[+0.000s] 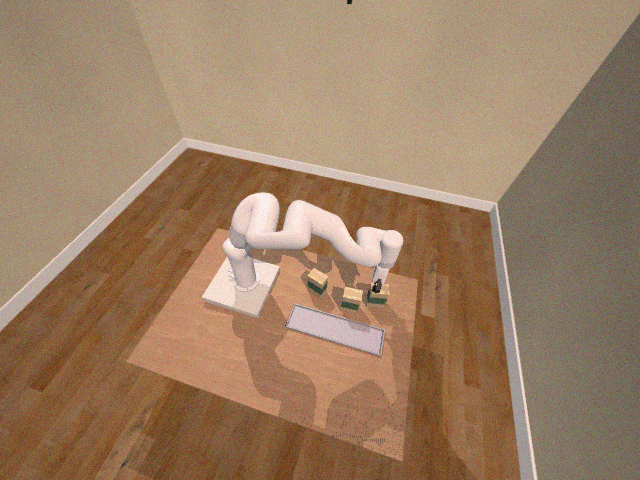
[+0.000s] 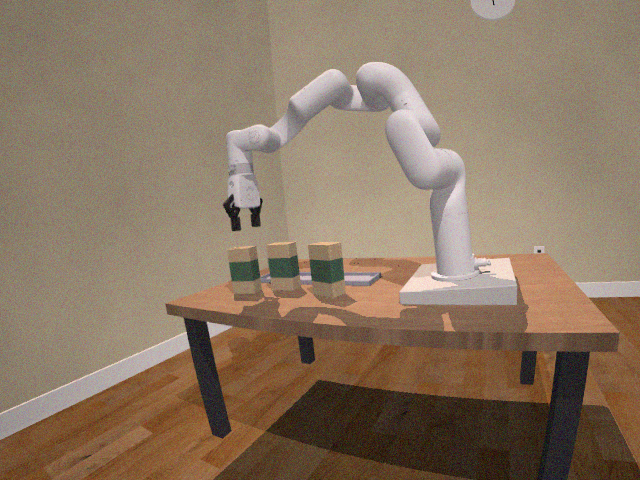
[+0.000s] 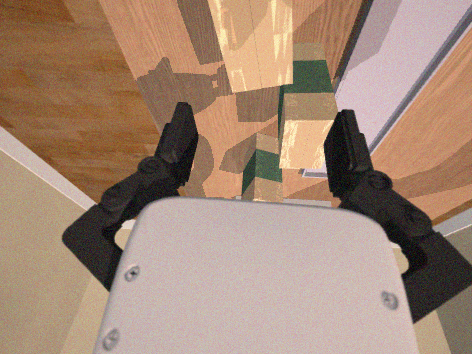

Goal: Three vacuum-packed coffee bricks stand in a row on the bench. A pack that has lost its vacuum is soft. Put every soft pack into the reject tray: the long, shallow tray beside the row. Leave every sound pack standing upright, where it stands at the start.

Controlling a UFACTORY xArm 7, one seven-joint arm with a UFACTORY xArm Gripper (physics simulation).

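Pixels of known places: gripper, fingertip midpoint: [image 1: 377, 282] [image 2: 246, 228] [image 3: 261, 123]; arm's base, origin of the base link: [image 1: 246, 279] [image 2: 455, 274].
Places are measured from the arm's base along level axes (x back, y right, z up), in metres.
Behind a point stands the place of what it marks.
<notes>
My gripper [image 1: 377, 287] @[x -0.583, y -0.062, z 0.156 m] [image 2: 245, 226] @[x -0.583, y -0.062, z 0.156 m] [image 3: 261, 123] @[x -0.583, y -0.062, z 0.156 m] is open and empty, pointing down above the pack farthest from the arm's base. That far pack [image 1: 378, 298] @[x -0.611, y -0.046, z 0.052 m] [image 2: 244, 271] @[x -0.589, y -0.090, z 0.031 m] [image 3: 257, 45] @[x -0.602, y -0.066, z 0.101 m] stands upright, with a tan body and green band. The middle pack [image 1: 351, 298] @[x -0.496, y 0.010, z 0.100 m] [image 2: 283, 267] @[x -0.483, y -0.036, z 0.032 m] [image 3: 306, 145] @[x -0.501, y -0.012, z 0.101 m] and the pack nearest the base [image 1: 317, 282] @[x -0.339, y -0.027, z 0.095 m] [image 2: 326, 269] @[x -0.319, y -0.086, z 0.037 m] [image 3: 268, 172] @[x -0.370, y -0.043, z 0.047 m] also stand upright. The pale, shallow reject tray [image 1: 330, 328] @[x -0.437, y 0.107, z -0.037 m] [image 2: 361, 281] @[x -0.274, y 0.042, z -0.027 m] [image 3: 412, 57] @[x -0.517, y 0.128, z -0.037 m] lies beside the row with no pack in it. Softness cannot be told from these frames.
The wooden bench [image 1: 217, 351] @[x -0.008, y 0.324, z -0.040 m] [image 2: 558, 310] @[x 0.225, y -0.165, z -0.040 m] carries the packs, the tray and the arm's white base plate [image 1: 217, 291] @[x 0.098, y 0.094, z 0.007 m] [image 2: 454, 297] @[x 0.006, y -0.123, z -0.022 m]. The far pack stands near the bench's far end. The arm arches over the bench from the base.
</notes>
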